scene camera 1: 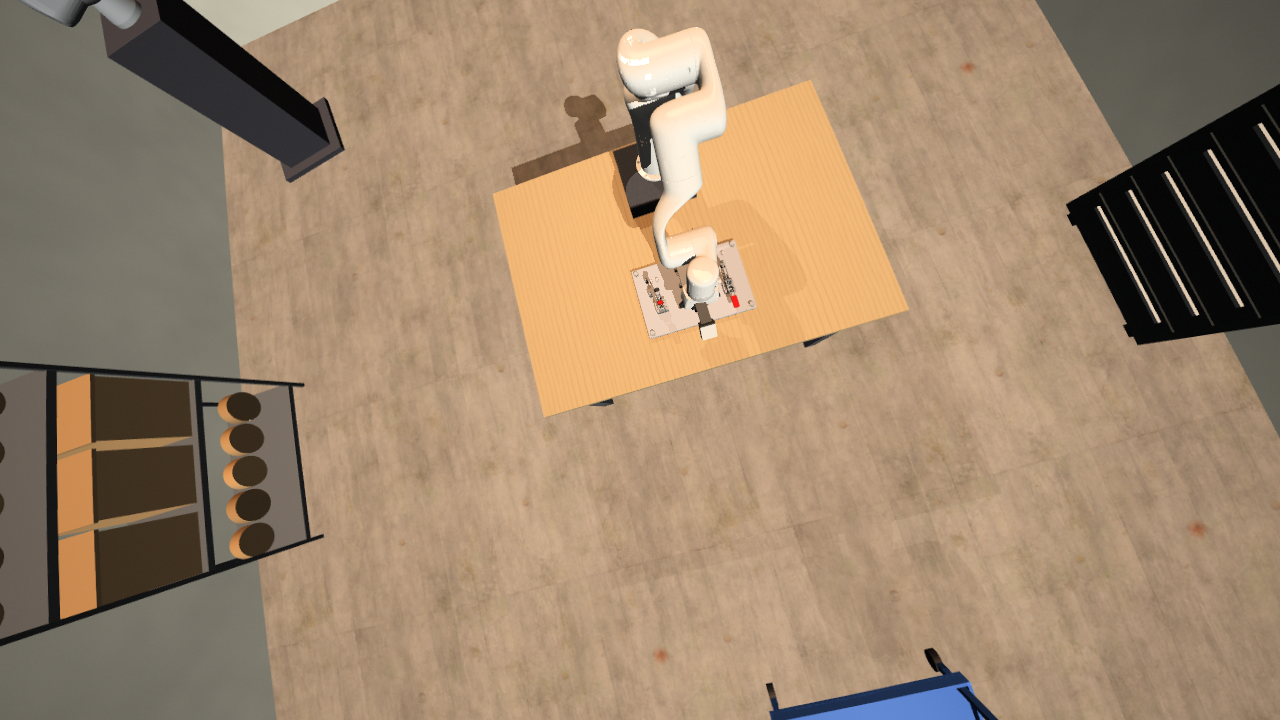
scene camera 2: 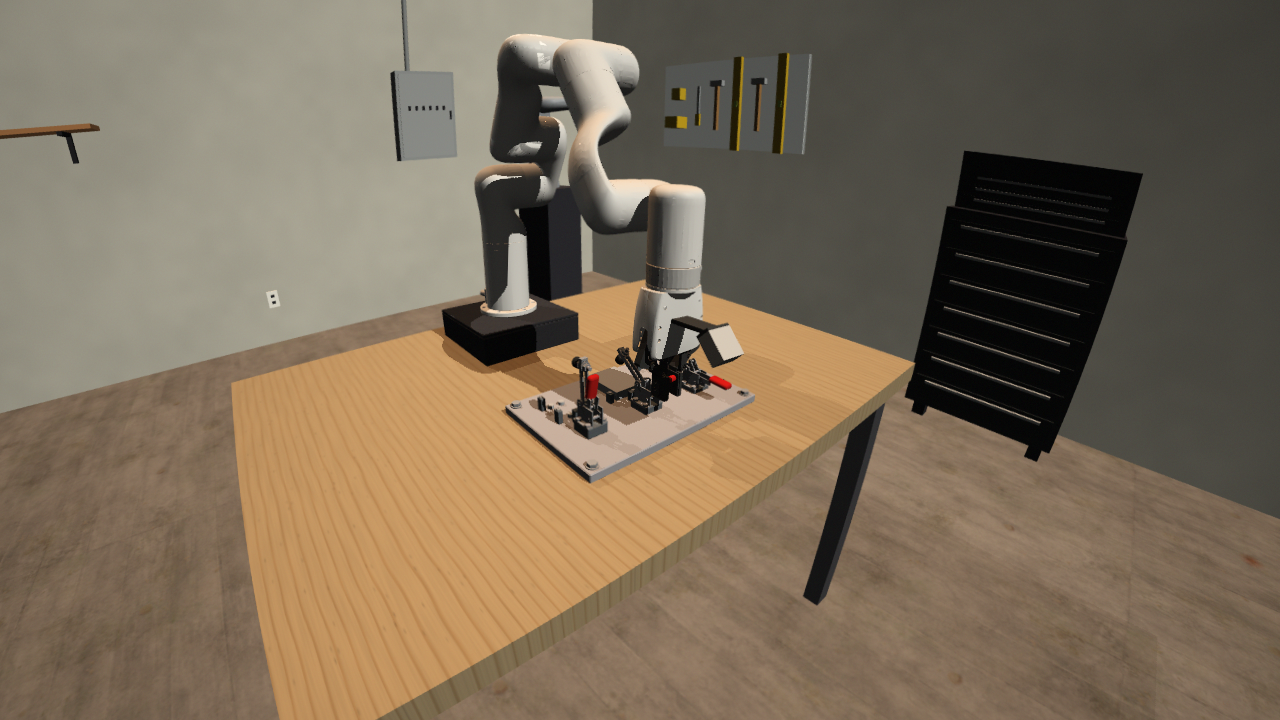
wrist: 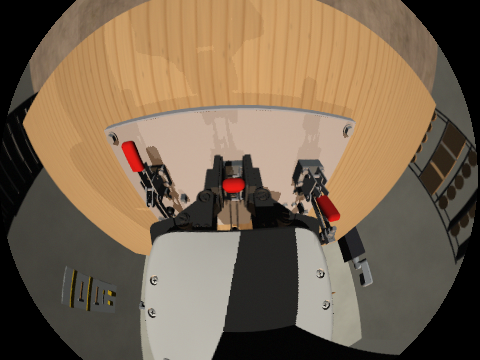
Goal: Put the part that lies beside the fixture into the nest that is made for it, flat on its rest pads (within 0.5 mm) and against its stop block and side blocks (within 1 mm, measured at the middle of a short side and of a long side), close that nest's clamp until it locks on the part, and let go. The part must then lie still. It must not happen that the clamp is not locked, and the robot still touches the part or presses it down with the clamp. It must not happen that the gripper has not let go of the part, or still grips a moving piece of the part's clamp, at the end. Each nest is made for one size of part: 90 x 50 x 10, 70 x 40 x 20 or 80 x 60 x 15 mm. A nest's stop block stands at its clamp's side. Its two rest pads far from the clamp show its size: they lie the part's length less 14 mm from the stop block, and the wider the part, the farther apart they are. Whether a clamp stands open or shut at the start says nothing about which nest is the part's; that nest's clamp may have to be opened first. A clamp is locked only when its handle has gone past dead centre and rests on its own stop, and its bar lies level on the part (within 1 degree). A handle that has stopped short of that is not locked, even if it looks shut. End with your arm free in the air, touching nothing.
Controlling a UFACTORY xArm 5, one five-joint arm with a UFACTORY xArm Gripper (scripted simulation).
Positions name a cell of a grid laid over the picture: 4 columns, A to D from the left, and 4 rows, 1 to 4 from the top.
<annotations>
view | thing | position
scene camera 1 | my gripper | C2
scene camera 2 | my gripper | C3
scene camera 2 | flat part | B3
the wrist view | my gripper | B2
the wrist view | grey fixture plate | B2
</annotations>
